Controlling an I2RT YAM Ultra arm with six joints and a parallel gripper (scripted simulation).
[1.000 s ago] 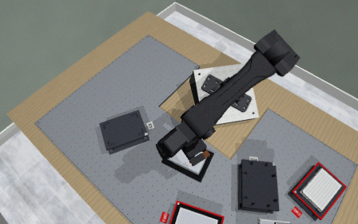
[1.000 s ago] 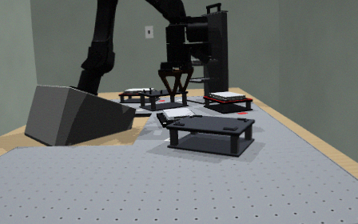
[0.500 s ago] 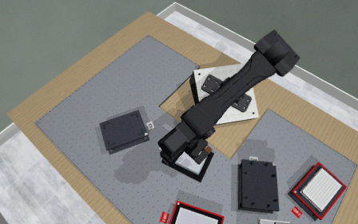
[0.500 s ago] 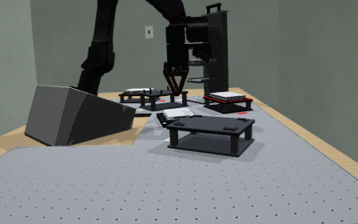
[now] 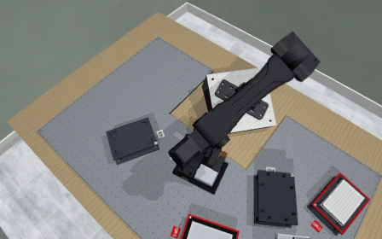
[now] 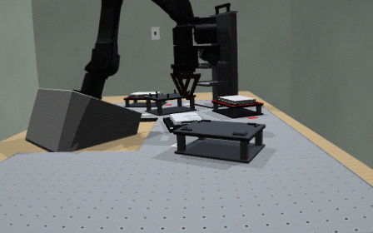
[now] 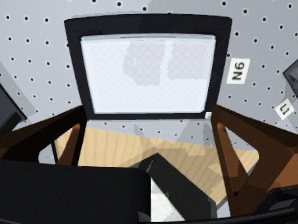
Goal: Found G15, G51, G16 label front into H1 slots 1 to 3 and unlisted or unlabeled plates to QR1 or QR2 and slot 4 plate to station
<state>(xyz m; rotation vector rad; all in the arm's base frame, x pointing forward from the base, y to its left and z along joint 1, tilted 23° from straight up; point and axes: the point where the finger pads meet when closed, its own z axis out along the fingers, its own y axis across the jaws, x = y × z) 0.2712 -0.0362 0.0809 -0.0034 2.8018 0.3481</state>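
Right now the flat black pad is 90 mm below my hand. Also, from my hand: red-bordered quarantine nest: 460 mm to the left, 120 mm behind, 60 mm below; N6 deck label: 110 mm to the right, 90 mm below; plate hotel H1: 370 mm to the left, 220 mm ahead, 100 mm above.
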